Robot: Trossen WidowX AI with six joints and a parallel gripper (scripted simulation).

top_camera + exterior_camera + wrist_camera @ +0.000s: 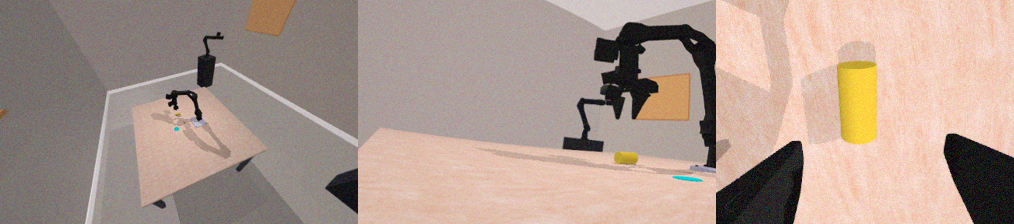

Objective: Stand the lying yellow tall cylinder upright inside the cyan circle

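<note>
Now: the yellow tall cylinder 2 cm behind my gripper tip, 1 cm to the left of it and 11 cm below it. Also, from my gripper tip: cyan circle 11 cm ahead, 22 cm to the left, 12 cm below.
</note>
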